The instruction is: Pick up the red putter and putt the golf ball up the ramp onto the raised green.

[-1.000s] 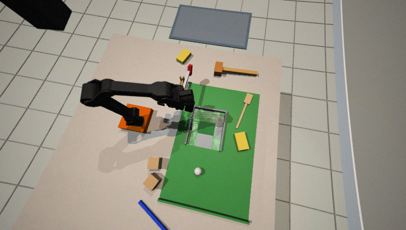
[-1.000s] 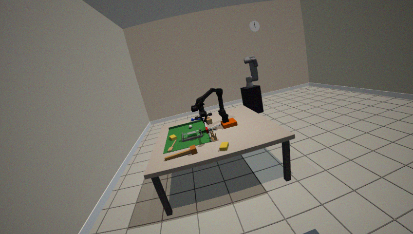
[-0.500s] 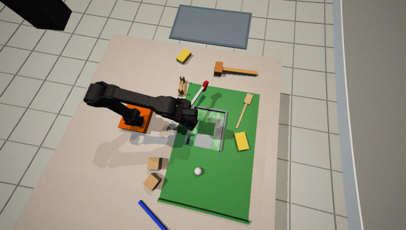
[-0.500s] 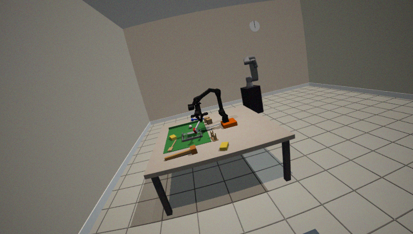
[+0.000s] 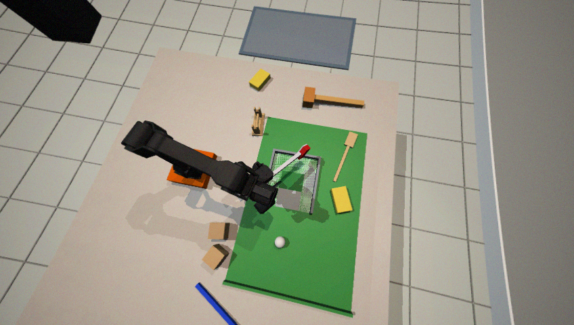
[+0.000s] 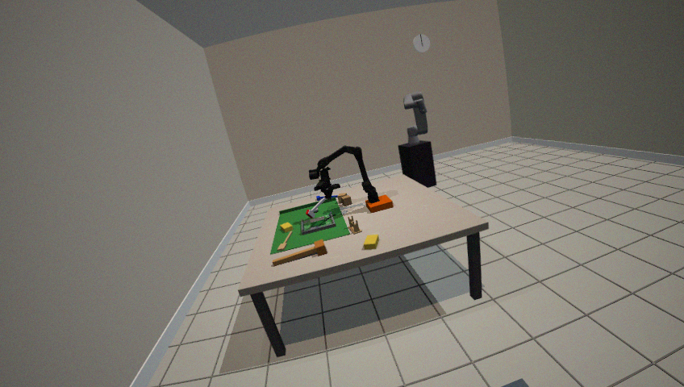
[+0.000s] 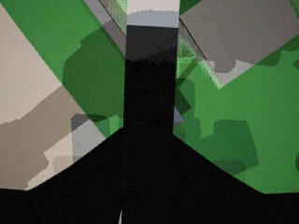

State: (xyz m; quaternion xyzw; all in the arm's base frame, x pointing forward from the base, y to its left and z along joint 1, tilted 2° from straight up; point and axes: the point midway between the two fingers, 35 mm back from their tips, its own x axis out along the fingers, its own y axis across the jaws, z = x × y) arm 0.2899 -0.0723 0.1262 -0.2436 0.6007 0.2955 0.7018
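Right now the red putter is 9 cm to the left of my gripper tip, 8 cm ahead of it and 1 cm above it. From my gripper tip the other things lie so: white golf ball 19 cm to the right, 10 cm below, 10 cm ahead; green mat 18 cm ahead, 13 cm below, 2 cm to the right; small wooden rack 33 cm to the left, 9 cm below, 6 cm behind.
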